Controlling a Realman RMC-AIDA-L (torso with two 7-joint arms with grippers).
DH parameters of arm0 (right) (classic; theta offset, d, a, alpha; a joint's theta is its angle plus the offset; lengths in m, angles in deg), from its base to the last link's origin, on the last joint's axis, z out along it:
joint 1: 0 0.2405 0 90
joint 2: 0 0 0 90
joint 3: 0 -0.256 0 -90
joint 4: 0 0 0 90
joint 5: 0 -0.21 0 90
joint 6: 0 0 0 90
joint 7: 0 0.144 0 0
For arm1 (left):
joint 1: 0 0.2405 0 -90
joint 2: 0 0 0 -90
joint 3: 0 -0.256 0 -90
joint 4: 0 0 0 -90
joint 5: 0 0.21 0 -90
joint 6: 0 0 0 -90
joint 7: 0 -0.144 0 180
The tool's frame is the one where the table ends.
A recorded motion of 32 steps. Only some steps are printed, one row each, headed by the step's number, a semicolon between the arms.
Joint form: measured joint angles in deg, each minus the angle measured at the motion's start. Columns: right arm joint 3, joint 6, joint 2, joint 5, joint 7, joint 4, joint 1; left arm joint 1, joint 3, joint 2, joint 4, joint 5, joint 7, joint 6.
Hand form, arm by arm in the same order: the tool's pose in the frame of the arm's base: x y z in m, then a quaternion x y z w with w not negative. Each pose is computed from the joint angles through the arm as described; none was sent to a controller.
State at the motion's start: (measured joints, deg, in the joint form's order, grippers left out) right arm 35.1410 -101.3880 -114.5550 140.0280 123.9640 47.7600 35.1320; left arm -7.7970 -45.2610 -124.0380 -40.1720 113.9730 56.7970 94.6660
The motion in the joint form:
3: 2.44 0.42 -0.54 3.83 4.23 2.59 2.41; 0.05 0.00 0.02 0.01 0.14 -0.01 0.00
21: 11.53 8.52 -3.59 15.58 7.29 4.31 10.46; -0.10 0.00 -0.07 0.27 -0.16 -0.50 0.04
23: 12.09 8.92 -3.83 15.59 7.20 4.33 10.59; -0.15 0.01 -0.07 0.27 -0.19 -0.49 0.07
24: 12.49 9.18 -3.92 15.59 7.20 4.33 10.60; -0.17 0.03 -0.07 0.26 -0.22 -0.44 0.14
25: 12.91 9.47 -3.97 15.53 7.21 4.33 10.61; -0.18 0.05 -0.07 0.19 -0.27 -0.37 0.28
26: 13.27 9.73 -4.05 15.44 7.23 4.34 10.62; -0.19 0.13 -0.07 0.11 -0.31 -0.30 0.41
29: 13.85 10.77 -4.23 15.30 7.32 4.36 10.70; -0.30 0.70 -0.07 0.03 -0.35 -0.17 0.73
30: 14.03 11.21 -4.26 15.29 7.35 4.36 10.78; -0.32 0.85 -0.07 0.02 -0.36 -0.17 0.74
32: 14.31 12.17 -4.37 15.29 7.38 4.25 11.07; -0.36 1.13 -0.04 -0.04 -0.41 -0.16 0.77
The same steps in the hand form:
3: 0.2661 0.3400 0.0478 -0.86014 0.50780 0.01454 0.04567; -0.3262 0.1970 -0.0373 -0.94777 -0.17801 -0.22906 0.13260
21: 0.2320 0.3776 0.0222 -0.88806 0.43206 -0.11652 0.10533; -0.3249 0.1977 -0.0382 -0.94750 -0.17431 -0.23241 0.13360
23: 0.2302 0.3783 0.0197 -0.89017 0.42696 -0.11874 0.10582; -0.3246 0.1980 -0.0381 -0.94747 -0.17393 -0.23284 0.13355
24: 0.2297 0.3785 0.0185 -0.89100 0.42454 -0.12058 0.10648; -0.3244 0.1981 -0.0380 -0.94732 -0.17399 -0.23350 0.13336
25: 0.2292 0.3789 0.0176 -0.89187 0.42203 -0.12207 0.10754; -0.3241 0.1982 -0.0376 -0.94717 -0.17373 -0.23447 0.13308
26: 0.2285 0.3793 0.0165 -0.89269 0.41987 -0.12285 0.10823; -0.3238 0.1984 -0.0372 -0.94694 -0.17362 -0.23537 0.13329
29: 0.2270 0.3815 0.0145 -0.89410 0.41541 -0.12236 0.11420; -0.3235 0.1992 -0.0355 -0.94573 -0.17422 -0.23832 0.13582
30: 0.2264 0.3827 0.0142 -0.89462 0.41346 -0.12221 0.11733; -0.3236 0.1994 -0.0352 -0.94544 -0.17442 -0.23865 0.13698
32: 0.2244 0.3855 0.0130 -0.89596 0.40908 -0.12124 0.12336; -0.3239 0.2001 -0.0341 -0.94494 -0.17449 -0.23914 0.13947

